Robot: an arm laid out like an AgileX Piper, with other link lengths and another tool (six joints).
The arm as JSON. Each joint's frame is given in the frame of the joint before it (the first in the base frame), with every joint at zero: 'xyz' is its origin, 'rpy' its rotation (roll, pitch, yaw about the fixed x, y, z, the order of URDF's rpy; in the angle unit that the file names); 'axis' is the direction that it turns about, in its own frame. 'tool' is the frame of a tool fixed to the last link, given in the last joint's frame.
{
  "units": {
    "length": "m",
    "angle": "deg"
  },
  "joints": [
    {
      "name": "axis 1",
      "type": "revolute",
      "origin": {
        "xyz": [
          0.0,
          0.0,
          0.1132
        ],
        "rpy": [
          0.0,
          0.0,
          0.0
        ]
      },
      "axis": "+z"
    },
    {
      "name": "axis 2",
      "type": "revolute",
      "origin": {
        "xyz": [
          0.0,
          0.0,
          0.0
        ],
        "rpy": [
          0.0,
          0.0,
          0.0
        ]
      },
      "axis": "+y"
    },
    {
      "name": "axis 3",
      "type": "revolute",
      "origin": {
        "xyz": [
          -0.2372,
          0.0,
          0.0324
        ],
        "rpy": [
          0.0,
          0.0,
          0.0
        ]
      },
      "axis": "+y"
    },
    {
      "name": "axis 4",
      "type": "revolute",
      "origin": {
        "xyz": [
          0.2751,
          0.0,
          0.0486
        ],
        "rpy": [
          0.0,
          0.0,
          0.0
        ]
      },
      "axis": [
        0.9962,
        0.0,
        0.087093
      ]
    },
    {
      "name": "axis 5",
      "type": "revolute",
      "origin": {
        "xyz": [
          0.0,
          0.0,
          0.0
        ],
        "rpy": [
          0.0,
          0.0,
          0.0
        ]
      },
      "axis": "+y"
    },
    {
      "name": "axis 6",
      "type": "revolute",
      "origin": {
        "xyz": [
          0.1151,
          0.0,
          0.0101
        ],
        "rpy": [
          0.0,
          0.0,
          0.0
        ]
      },
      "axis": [
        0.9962,
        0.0,
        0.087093
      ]
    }
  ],
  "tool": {
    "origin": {
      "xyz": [
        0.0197,
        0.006,
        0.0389
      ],
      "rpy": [
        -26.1,
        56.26,
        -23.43
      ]
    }
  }
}
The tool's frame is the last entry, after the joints.
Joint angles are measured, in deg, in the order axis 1, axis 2, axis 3, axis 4, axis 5, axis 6. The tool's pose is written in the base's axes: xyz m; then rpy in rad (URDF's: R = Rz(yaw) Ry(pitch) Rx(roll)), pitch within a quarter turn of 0, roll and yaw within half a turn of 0. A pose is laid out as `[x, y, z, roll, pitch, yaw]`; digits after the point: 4 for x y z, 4 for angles.
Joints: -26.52 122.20 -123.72 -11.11 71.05 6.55
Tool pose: [0.4565, -0.2515, 0.2455, -2.7664, 0.8340, 3.0644]
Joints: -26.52 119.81 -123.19 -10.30 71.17 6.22
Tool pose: [0.4515, -0.2469, 0.2631, -2.7657, 0.8656, 3.0715]
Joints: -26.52 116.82 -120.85 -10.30 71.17 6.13
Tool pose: [0.4429, -0.2426, 0.2746, -2.7580, 0.8755, 3.0787]
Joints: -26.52 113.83 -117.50 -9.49 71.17 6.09
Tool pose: [0.4341, -0.2363, 0.2789, -2.7815, 0.8748, 3.0635]
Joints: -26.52 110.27 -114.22 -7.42 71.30 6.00
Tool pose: [0.4245, -0.2267, 0.2873, -2.8315, 0.8897, 3.0314]
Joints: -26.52 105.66 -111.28 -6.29 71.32 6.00
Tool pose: [0.4109, -0.2173, 0.3062, -2.8452, 0.9234, 3.0239]
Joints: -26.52 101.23 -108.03 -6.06 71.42 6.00
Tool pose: [0.3959, -0.2093, 0.3202, -2.8407, 0.9425, 3.0282]
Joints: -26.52 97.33 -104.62 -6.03 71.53 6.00
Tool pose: [0.3820, -0.2023, 0.3280, -2.8377, 0.9490, 3.0305]
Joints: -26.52 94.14 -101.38 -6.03 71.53 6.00
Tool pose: [0.3703, -0.1965, 0.3308, -2.8382, 0.9481, 3.0301]
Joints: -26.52 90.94 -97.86 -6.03 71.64 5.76
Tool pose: [0.3584, -0.1904, 0.3309, -2.8395, 0.9400, 3.0324]
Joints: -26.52 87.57 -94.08 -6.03 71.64 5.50
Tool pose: [0.3458, -0.1839, 0.3299, -2.8404, 0.9321, 3.0356]
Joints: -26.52 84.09 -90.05 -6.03 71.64 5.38
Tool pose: [0.3327, -0.1773, 0.3273, -2.8445, 0.9225, 3.0341]
